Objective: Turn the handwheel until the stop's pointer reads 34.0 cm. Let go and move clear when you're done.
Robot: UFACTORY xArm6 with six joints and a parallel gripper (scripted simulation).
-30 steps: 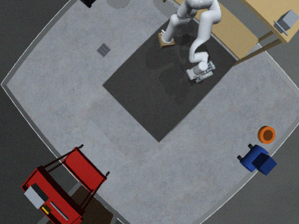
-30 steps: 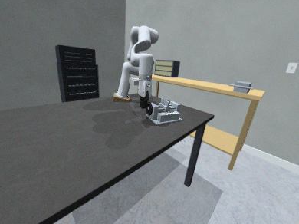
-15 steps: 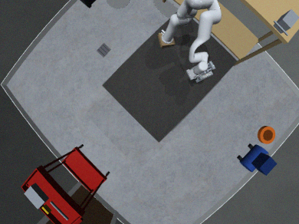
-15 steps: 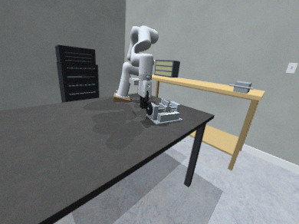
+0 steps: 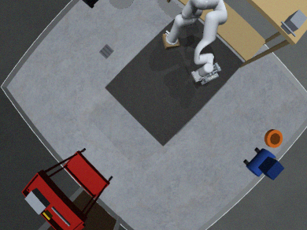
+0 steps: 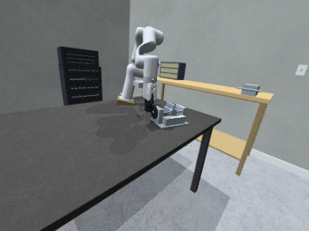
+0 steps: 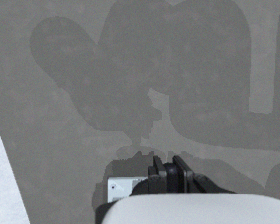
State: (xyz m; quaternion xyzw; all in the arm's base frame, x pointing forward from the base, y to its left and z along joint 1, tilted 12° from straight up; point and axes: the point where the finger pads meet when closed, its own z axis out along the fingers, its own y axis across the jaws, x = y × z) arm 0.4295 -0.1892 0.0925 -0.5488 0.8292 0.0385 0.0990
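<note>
Right now the upright knob is 10 mm to the left of my hand. The rest, counted from my hand: handwheel (10 mm ahead, 20 mm to the left, 10 mm below); then sliding stop (70 mm ahead, 140 mm to the left, 10 mm below).
</note>
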